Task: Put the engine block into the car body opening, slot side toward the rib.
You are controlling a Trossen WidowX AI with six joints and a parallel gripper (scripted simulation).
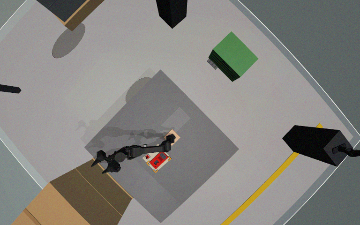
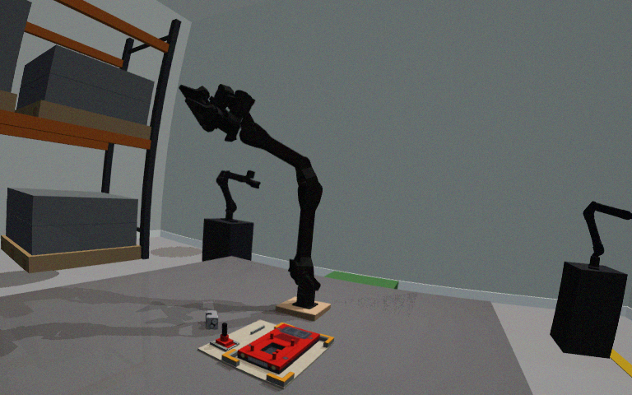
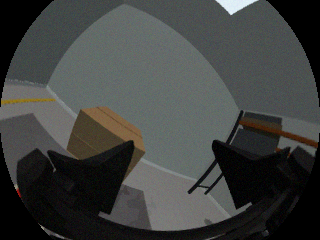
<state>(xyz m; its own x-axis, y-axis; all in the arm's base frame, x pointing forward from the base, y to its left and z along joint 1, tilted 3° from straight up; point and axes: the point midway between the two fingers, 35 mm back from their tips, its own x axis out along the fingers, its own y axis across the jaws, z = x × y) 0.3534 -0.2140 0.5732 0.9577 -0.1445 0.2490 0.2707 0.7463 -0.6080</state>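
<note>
Right now my gripper tip is 580 mm above the engine block, 110 mm to the right of it and 70 mm past it. From my gripper tip the other things lie so: black post (570 mm below, 210 mm to the left, 10 mm behind).
</note>
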